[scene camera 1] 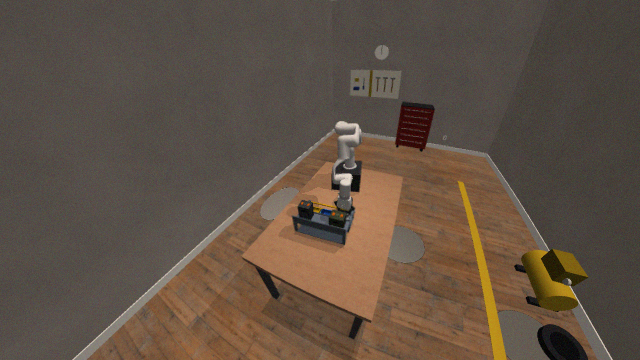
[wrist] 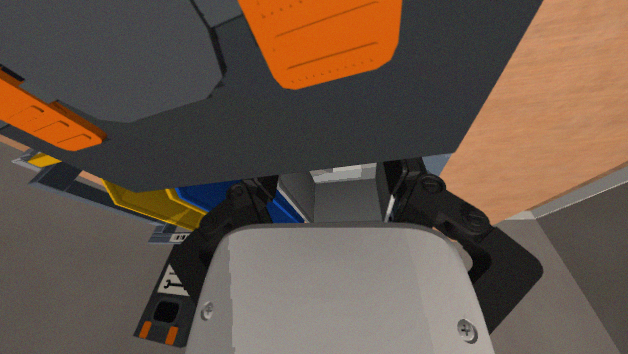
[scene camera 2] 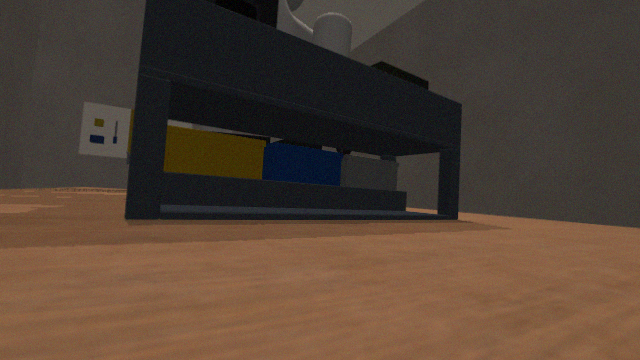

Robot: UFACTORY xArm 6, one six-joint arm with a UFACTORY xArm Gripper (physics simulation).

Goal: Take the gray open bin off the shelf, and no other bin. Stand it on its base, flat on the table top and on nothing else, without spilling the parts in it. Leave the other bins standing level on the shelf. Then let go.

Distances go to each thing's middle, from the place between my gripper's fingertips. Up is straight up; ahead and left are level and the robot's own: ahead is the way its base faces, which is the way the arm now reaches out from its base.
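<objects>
Gray open bin (wrist: 359,193): 60 mm ahead of my hand, 20 mm below. Blue bin (scene camera 2: 282,162), from my hand: 70 mm ahead, 110 mm to the right, 20 mm below. Yellow bin (scene camera 2: 191,151), same hand: 80 mm ahead, 220 mm to the right, 20 mm below. Farthest from my hand of the things named here, going by their middles: the yellow bin.
</objects>
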